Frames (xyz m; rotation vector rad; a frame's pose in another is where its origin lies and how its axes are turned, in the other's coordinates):
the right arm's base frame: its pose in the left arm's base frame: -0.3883 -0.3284 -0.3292 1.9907 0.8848 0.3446
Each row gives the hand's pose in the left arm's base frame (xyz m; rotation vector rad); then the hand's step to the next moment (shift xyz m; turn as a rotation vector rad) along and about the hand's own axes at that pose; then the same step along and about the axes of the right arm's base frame.
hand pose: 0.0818 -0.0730 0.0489 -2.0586 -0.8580 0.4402
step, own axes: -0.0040 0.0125 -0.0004 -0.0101 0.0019 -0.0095
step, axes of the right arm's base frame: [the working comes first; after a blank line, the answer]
step, axes of the left arm's base frame: 0.0026 -0.0082 -0.0099 -0.0008 -0.0134 0.0040

-0.0030 -0.0043 0.0121 -0.0104 0.0074 0.0057
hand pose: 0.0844 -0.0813 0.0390 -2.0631 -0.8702 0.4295
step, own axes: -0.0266 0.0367 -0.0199 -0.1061 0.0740 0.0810
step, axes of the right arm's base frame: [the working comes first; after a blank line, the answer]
step, axes of the left arm's base frame: 0.0084 -0.0453 -0.0180 -0.0890 -0.0601 -0.1085

-0.0242 0.0042 0.0430 -0.0942 -0.1096 0.0490
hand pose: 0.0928 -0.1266 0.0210 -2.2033 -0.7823 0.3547
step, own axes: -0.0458 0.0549 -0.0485 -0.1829 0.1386 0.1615
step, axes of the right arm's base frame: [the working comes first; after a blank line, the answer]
step, axes of the left arm's base frame: 0.0106 -0.0854 -0.0075 -0.1591 -0.0969 -0.2099

-0.0518 0.0274 0.0635 -0.1595 -0.2126 0.0899
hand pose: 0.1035 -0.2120 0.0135 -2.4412 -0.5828 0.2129
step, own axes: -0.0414 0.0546 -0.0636 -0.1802 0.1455 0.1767
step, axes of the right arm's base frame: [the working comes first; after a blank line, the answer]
step, axes of the left arm's base frame: 0.0007 -0.0916 0.0186 -0.1585 -0.0926 -0.2262

-0.0657 0.0465 0.0475 -0.1545 -0.2273 0.0966
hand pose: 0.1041 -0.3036 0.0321 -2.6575 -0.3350 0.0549
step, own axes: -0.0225 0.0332 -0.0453 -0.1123 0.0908 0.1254
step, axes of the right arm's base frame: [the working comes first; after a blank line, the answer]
step, axes of the left arm's base frame: -0.0100 -0.0541 0.0253 -0.1002 -0.0511 -0.1547

-0.0475 0.0345 0.0144 -0.0913 -0.1559 0.0629
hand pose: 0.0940 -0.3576 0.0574 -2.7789 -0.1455 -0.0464
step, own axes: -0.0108 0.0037 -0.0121 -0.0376 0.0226 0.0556
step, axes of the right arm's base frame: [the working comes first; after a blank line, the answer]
step, axes of the left arm's base frame: -0.0105 -0.0087 0.0095 -0.0342 -0.0051 -0.0618

-0.0145 0.0060 -0.0055 -0.0216 -0.0648 0.0187
